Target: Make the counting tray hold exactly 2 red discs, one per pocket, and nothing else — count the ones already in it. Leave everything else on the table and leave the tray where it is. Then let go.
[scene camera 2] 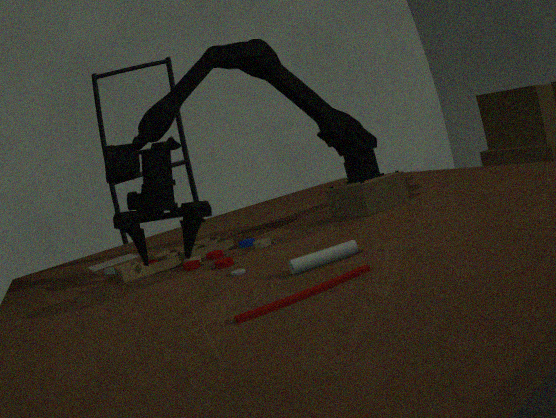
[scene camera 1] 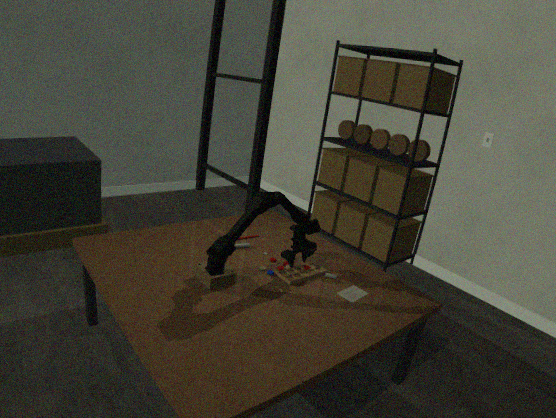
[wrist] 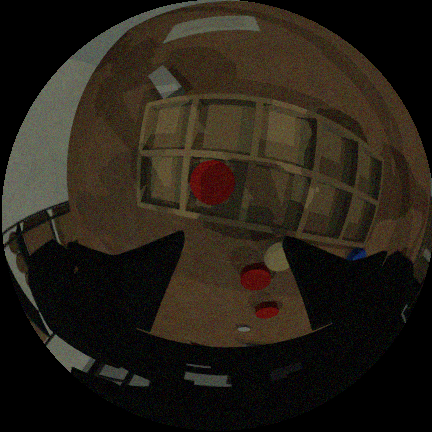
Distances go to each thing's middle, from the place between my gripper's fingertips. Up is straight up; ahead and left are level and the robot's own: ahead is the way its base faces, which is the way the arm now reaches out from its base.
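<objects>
There is a red rod (scene camera 2: 317,289), and it sits 38 cm to the left of my hand, 9 cm behind it and 1 cm below it. The paper card (wrist: 226,22) is 29 cm to the right of my hand, 11 cm ahead of it and 1 cm below. As for the counting tray (scene camera 2: 171,258), I find it 1 cm below my hand, 6 cm to the right of it and 2 cm behind it.
</objects>
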